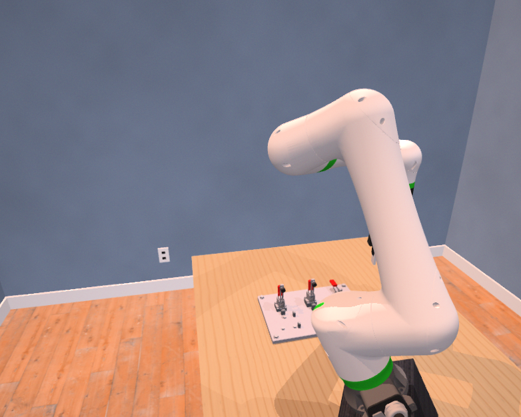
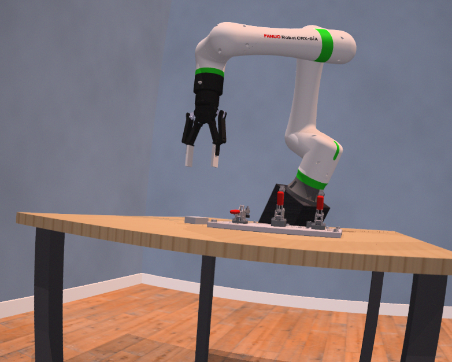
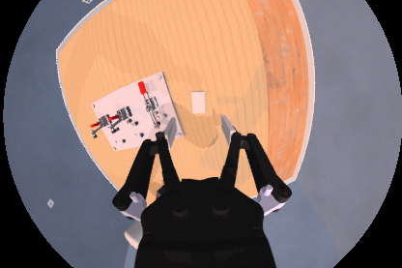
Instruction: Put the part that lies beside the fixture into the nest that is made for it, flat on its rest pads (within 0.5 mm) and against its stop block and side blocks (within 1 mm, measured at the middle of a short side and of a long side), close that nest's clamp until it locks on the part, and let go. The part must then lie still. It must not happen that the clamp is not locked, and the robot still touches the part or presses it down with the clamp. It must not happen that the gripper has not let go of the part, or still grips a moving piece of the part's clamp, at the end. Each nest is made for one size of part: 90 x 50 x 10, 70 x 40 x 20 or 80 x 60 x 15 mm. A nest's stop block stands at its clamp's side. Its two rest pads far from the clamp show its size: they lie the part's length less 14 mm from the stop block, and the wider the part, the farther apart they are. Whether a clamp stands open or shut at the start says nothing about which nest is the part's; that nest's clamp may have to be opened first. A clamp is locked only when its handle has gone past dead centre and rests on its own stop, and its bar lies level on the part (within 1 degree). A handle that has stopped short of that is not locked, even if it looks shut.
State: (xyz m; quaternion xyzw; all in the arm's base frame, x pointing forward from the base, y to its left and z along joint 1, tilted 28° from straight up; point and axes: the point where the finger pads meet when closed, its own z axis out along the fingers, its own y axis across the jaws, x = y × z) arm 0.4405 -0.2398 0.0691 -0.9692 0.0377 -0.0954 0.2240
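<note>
The pale grey part lies 190 mm below my hand. Round my hand: grey fixture plate (250 mm to the left, 190 mm below, 40 mm behind).
</note>
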